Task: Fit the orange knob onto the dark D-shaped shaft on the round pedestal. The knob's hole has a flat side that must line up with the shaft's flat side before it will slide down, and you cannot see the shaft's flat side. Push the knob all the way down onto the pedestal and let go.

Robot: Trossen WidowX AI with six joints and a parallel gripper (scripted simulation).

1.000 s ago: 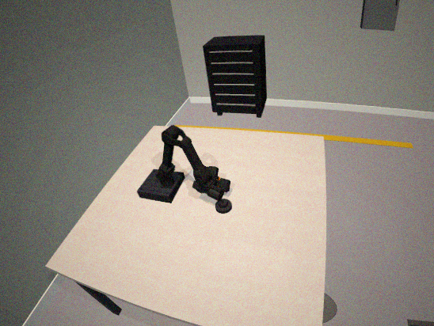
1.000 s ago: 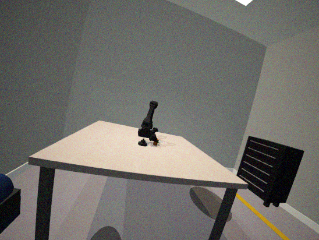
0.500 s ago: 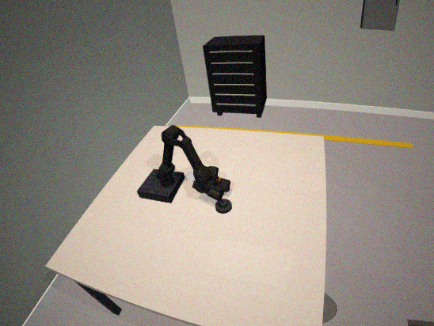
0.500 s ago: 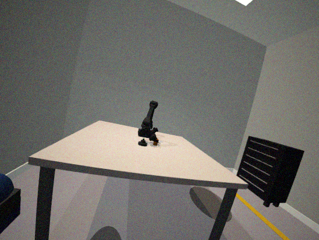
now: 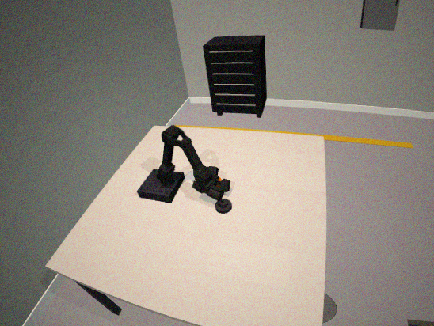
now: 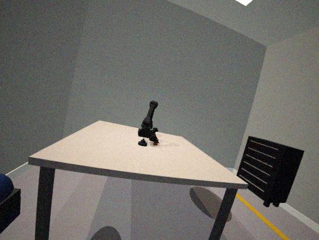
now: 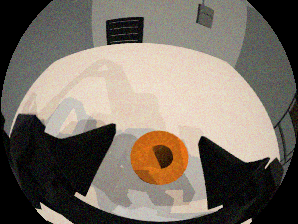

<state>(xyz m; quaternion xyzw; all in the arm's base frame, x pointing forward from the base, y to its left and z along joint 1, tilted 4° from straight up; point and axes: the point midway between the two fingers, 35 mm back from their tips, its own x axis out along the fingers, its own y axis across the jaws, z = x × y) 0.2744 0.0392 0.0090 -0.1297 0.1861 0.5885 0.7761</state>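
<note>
Right now the orange knob is 30 mm to the right of my gripper tip, 10 mm below it and 10 mm behind it. The rest, counted from my gripper tip: round pedestal 170 mm to the right, 40 mm ahead, 10 mm below.
</note>
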